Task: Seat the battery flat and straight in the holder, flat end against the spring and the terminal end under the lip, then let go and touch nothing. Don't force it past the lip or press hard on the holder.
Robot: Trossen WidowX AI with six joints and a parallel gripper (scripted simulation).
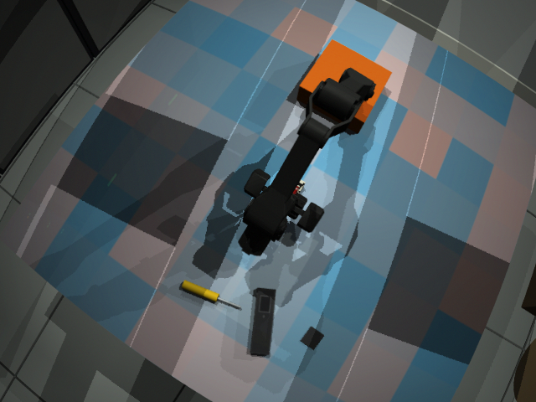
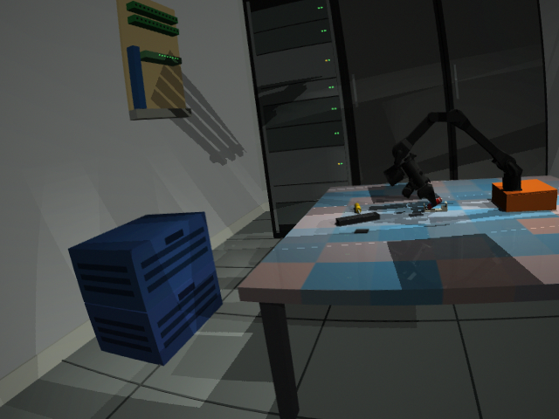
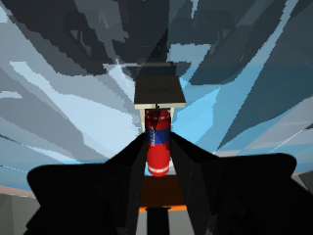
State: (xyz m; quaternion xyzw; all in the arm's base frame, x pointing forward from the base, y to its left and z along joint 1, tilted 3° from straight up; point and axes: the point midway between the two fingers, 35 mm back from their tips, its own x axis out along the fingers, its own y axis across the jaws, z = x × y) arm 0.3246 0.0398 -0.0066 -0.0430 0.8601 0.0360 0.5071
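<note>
My gripper tip is now 1 cm below the battery. The rest, counted from my gripper tip: small black square: 24 cm ahead, 27 cm to the left, 2 cm below; black remote-like block: 28 cm ahead, 15 cm to the left, 1 cm below; yellow-handled screwdriver: 31 cm ahead, 2 cm to the left, 1 cm below.
</note>
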